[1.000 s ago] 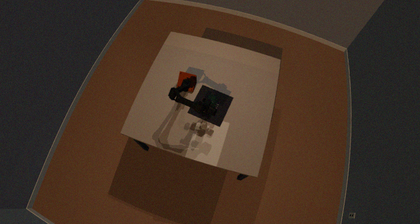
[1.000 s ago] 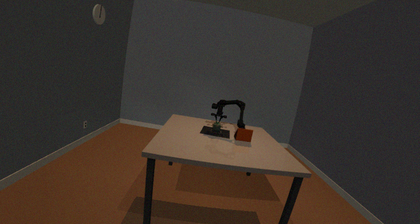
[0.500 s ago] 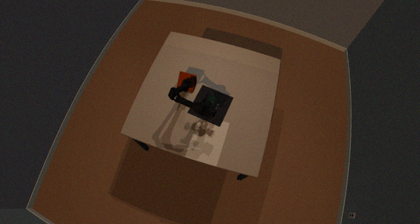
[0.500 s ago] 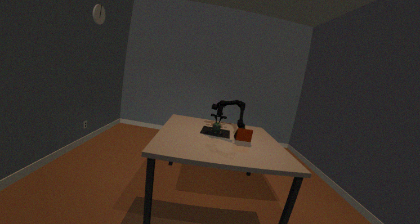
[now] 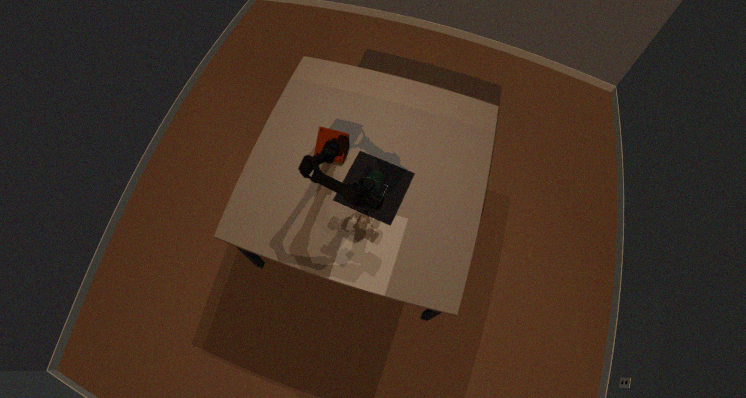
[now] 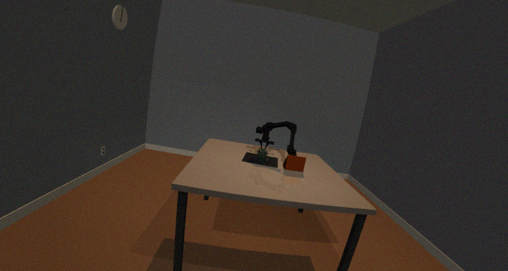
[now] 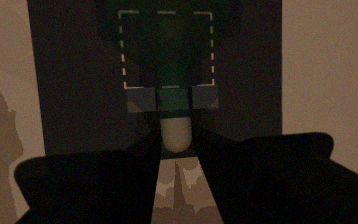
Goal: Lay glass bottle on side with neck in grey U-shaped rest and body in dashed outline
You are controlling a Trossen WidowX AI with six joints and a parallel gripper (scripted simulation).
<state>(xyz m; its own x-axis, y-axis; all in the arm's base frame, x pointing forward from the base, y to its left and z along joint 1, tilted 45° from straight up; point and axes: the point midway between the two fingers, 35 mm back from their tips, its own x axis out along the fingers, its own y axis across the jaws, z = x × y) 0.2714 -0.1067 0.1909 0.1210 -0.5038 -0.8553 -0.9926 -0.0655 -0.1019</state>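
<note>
My gripper tip is 50 mm to the right of the green glass bottle. Also, from my gripper tip: dark mat (110 mm to the left, 60 mm below).
</note>
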